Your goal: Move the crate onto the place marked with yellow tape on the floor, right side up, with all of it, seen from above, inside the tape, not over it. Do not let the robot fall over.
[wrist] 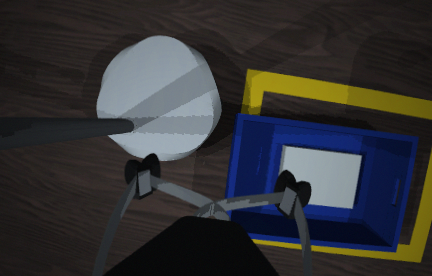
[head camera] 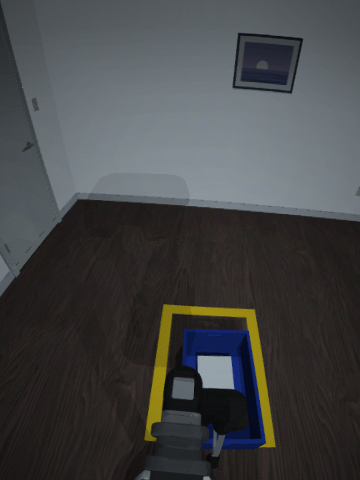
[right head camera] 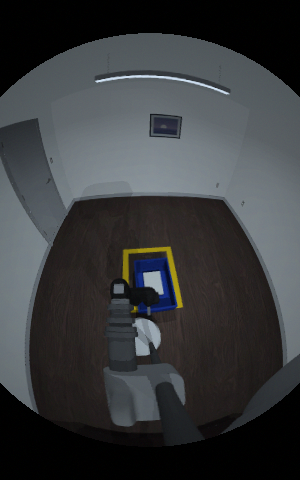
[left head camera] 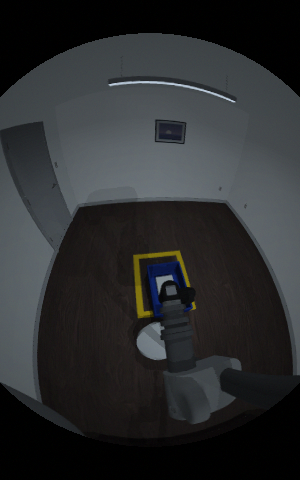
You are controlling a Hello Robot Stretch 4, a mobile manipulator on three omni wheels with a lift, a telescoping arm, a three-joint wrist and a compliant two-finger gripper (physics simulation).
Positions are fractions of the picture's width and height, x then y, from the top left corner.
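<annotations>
Yellow tape rectangle (head camera: 0.43, 0.83), 161 cm from the lens. Blue crate (head camera: 0.55, 0.71), 165 cm from the lens. Framed picture (head camera: 0.73, 0.13), 255 cm from the lens. Yellow tape rectangle and framed picture, marked spots 269 cm apart.
</annotations>
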